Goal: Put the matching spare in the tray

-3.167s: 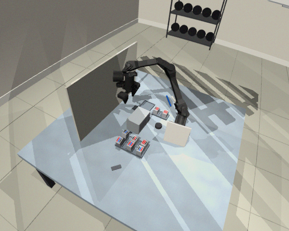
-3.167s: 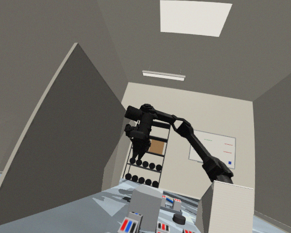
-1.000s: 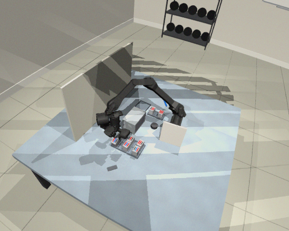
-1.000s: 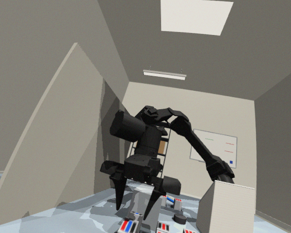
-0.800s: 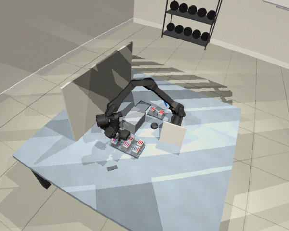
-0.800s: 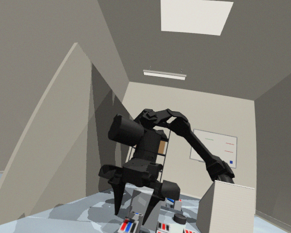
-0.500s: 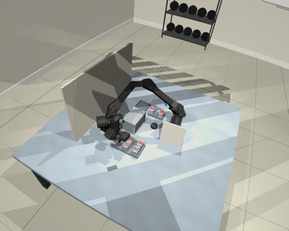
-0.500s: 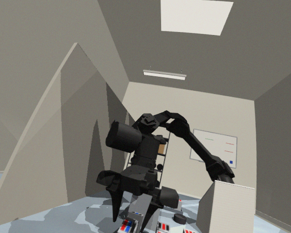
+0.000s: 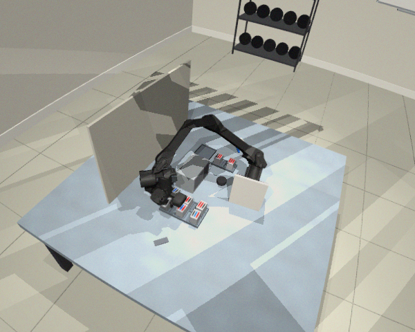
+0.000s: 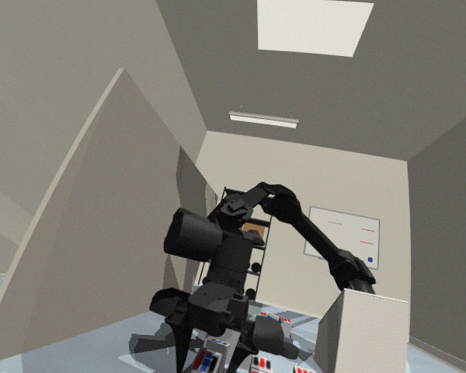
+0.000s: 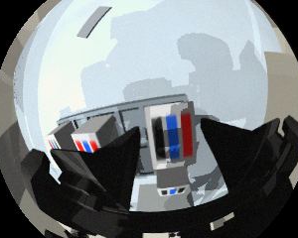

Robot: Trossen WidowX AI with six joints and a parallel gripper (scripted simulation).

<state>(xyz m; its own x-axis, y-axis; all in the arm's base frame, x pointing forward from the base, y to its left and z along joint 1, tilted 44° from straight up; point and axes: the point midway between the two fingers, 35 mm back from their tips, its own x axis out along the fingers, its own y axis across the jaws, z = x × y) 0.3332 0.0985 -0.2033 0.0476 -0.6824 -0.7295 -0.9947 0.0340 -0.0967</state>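
My gripper tip is now 20 mm past the shallow dark tray, 420 mm to the left of it and 20 mm above it. Round my gripper tip: small dark flat piece: 60 mm behind, 160 mm to the left, 30 mm below; then grey mounted unit: 40 mm behind, 210 mm to the right, 20 mm above; then black puck: 180 mm behind, 270 mm to the right, 20 mm below.
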